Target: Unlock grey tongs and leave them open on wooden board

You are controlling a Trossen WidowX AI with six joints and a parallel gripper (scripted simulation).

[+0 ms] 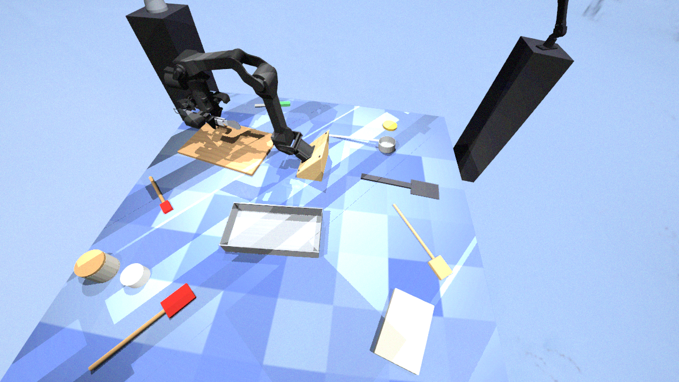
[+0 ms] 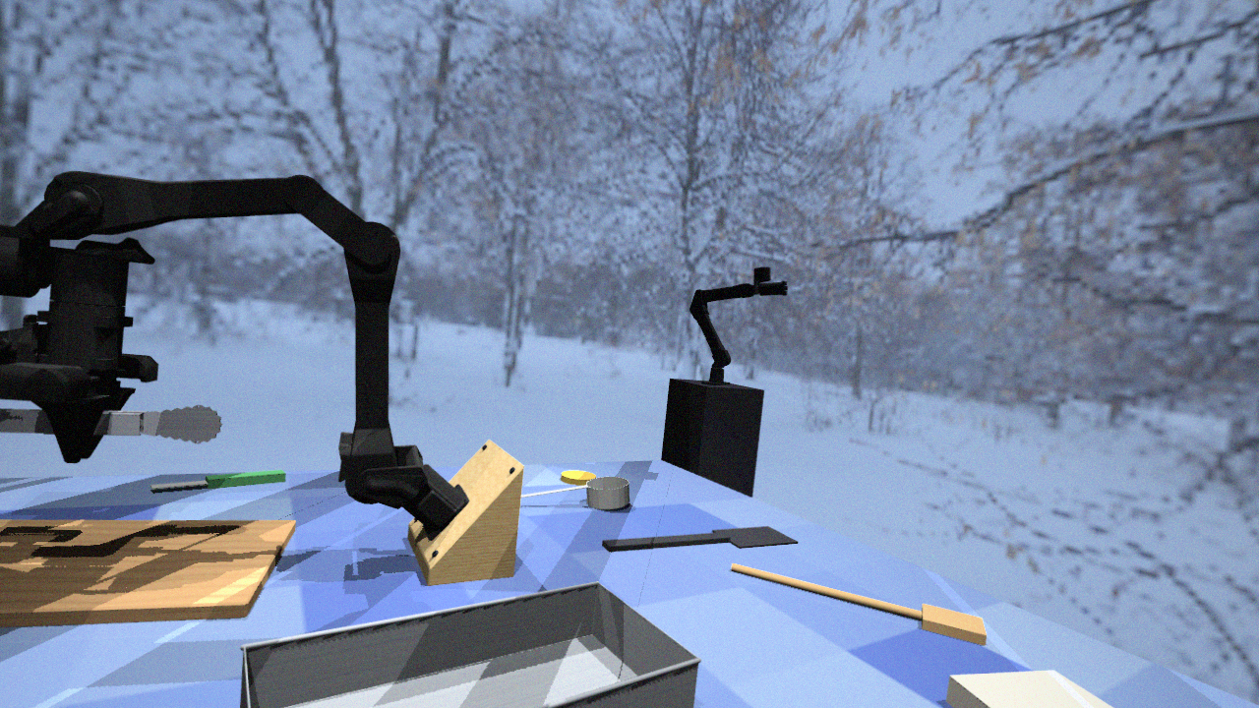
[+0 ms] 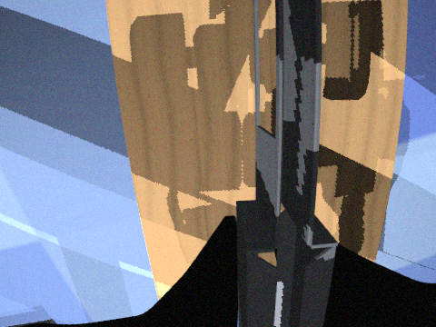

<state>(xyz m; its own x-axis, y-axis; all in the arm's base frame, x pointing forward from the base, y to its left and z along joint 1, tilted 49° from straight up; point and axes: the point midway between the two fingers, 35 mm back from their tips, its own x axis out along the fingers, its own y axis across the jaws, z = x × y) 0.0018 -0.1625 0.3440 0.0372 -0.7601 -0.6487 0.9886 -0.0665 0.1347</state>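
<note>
The wooden board lies 3 cm behind my gripper tip and 12 cm below it. From my gripper tip the other things lie so: red spatula 64 cm ahead, 10 cm to the left, 12 cm below; yellow lock piece 1 cm behind, 8 cm to the right, 4 cm above; roasting tin 32 cm ahead, 34 cm to the left, 10 cm below.
</note>
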